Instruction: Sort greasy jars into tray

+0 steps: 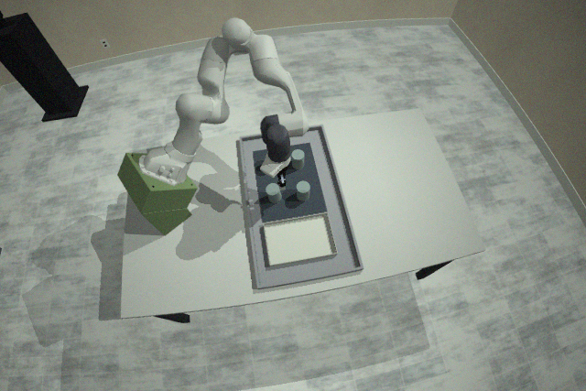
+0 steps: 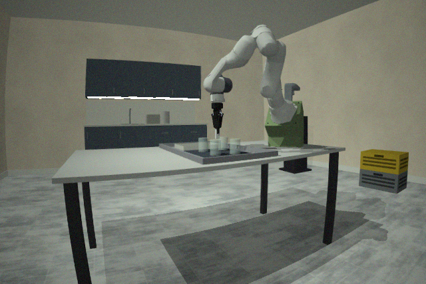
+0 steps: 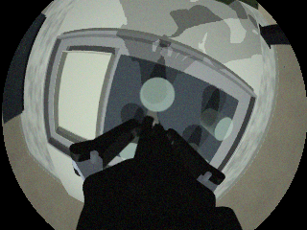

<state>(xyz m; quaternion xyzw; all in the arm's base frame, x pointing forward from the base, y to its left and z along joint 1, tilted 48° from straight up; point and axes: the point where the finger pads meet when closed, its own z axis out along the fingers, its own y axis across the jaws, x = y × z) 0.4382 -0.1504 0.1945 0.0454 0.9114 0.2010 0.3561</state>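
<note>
The grey steel surround lies 50 mm ahead of my hand, 20 mm to the right of it and 120 mm below it. Round my hand: white tray 60 mm ahead, 230 mm to the right, 110 mm below; dark drying mat 30 mm ahead, 90 mm to the left, 110 mm below.
</note>
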